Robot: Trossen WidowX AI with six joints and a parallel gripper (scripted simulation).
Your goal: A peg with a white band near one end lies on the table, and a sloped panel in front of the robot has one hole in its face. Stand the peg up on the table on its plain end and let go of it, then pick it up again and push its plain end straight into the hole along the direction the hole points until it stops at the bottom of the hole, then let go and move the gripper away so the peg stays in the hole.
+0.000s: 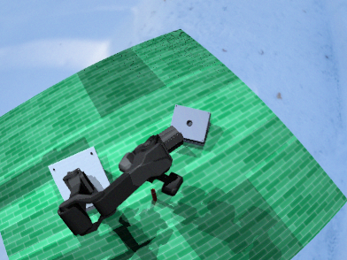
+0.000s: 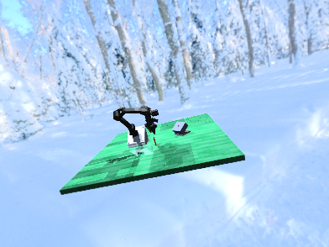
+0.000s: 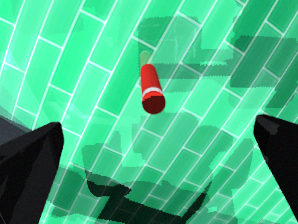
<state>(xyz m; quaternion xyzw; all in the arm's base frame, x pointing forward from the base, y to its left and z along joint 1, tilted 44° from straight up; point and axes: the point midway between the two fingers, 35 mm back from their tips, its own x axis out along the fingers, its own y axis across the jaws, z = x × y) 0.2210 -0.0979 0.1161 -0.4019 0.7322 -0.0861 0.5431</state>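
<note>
Right now my gripper tip is 6 cm above the red peg. Round my gripper tip: grey sloped panel (25 cm ahead, 16 cm to the left, 5 cm below).
</note>
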